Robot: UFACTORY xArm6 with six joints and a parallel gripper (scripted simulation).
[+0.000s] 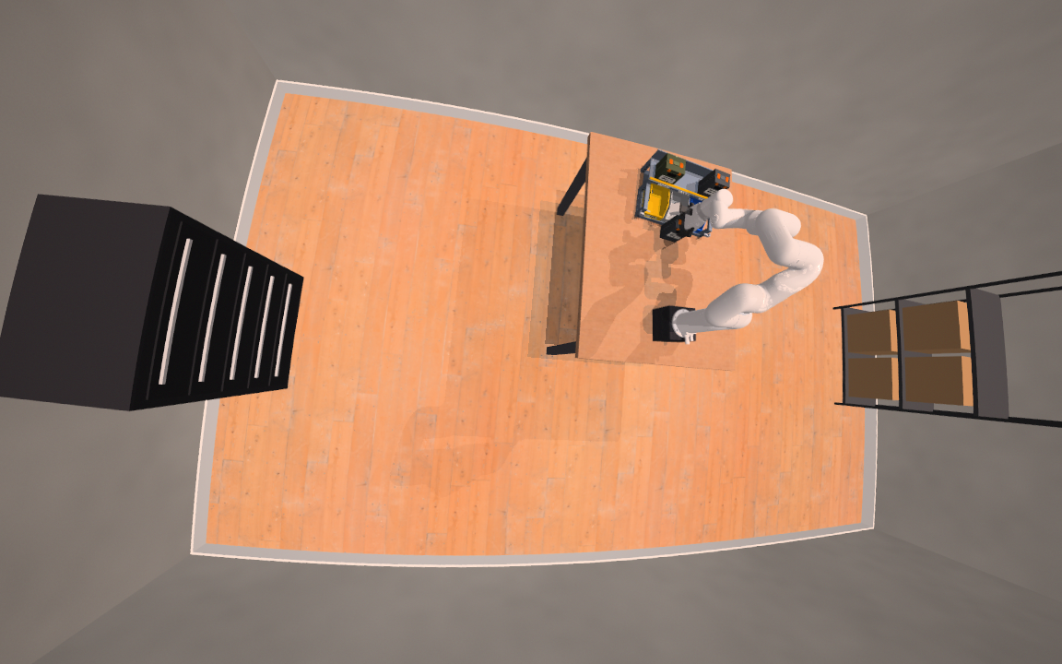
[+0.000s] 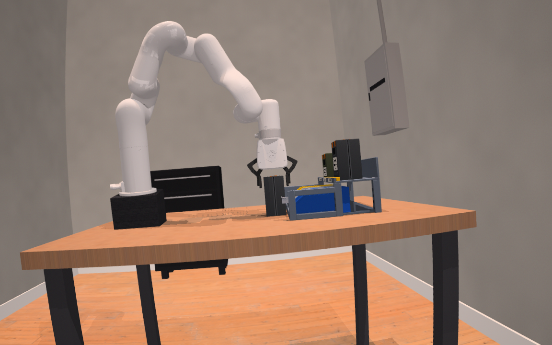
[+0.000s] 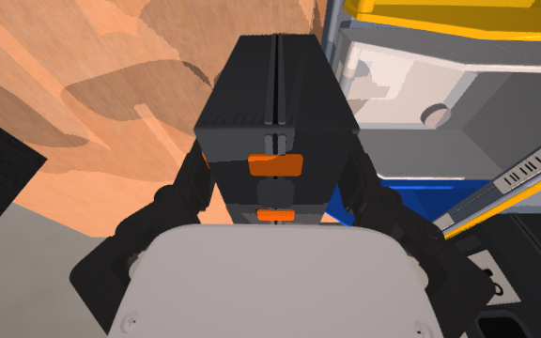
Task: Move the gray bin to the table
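The black box lies 4 cm below my hand. Round my hand: blue bin (10 cm ahead, 14 cm to the right, 6 cm below); gray open bin (13 cm ahead, 4 cm to the right, 6 cm below); yellow bin (16 cm ahead, 7 cm to the left, 6 cm below).
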